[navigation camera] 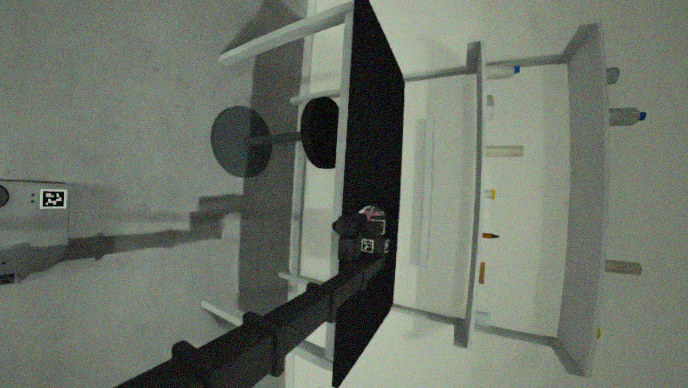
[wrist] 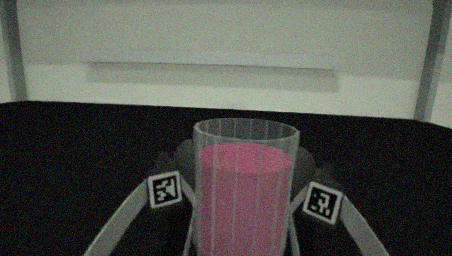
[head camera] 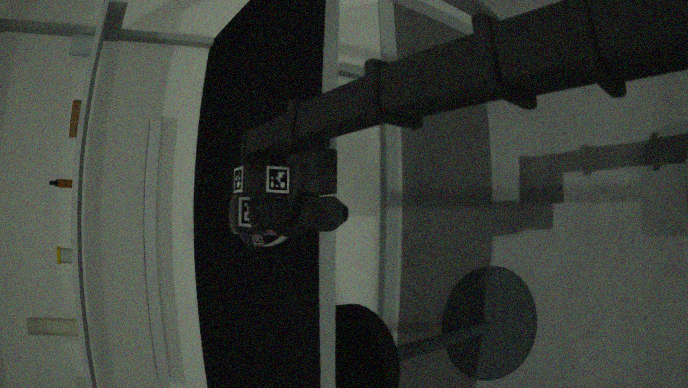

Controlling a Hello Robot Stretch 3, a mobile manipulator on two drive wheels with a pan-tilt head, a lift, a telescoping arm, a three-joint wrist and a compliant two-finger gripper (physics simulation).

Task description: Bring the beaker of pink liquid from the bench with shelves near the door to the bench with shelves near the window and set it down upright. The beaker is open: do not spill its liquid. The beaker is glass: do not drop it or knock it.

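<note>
The glass beaker of pink liquid [wrist: 244, 205] [navigation camera: 374, 215] stands upright between the fingers in the wrist view, its liquid level below the rim. My gripper [wrist: 243, 161] is shut on the beaker, with a dark pad against each side. In the head view a sliver of the beaker [head camera: 270, 233] shows past the wrist. Gripper and beaker are over the black top of a bench with shelves [head camera: 260, 310] [navigation camera: 372, 125] [wrist: 75, 175]. The beaker's base is hidden, so I cannot tell whether it touches the bench top. No door or window shows to tell which bench this is.
A shelf [navigation camera: 475, 200] [head camera: 81, 210] behind the bench top bears a dark-tipped orange bottle [head camera: 64, 183] [navigation camera: 489, 235], a yellow-lidded jar [head camera: 65, 255] [navigation camera: 490, 194] and other vessels. A higher shelf [navigation camera: 585, 200] is above it. A round black stool [head camera: 367, 350] [navigation camera: 320, 132] stands at the bench's front edge.
</note>
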